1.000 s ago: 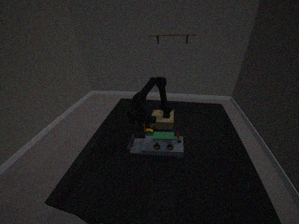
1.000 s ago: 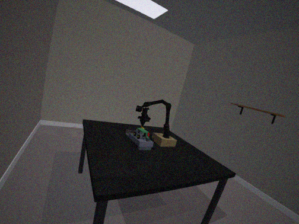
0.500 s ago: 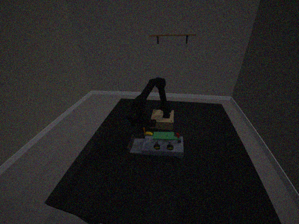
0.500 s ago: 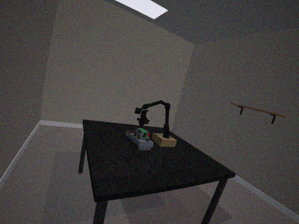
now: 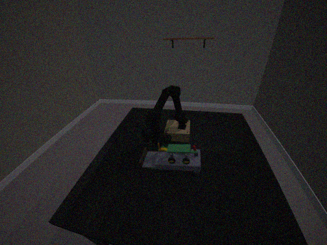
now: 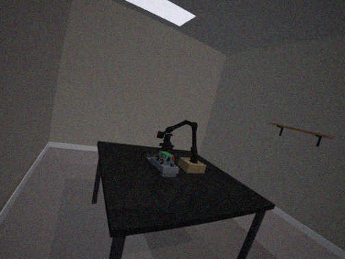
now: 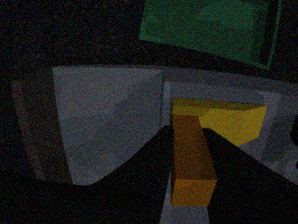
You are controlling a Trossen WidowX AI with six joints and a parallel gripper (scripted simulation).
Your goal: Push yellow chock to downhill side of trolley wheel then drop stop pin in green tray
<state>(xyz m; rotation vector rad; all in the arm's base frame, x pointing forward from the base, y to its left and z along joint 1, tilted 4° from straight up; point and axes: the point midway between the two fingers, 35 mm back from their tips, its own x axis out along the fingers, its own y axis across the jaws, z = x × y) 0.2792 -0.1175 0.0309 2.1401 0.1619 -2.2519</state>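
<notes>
Right now the red-headed stop pin is 25 cm to the left of my gripper tip, 4 cm above it and 1 cm ahead of it. Round my gripper tip: yellow chock (2 cm to the left); then trolley (15 cm to the left, 4 cm ahead, 2 cm above).
</notes>
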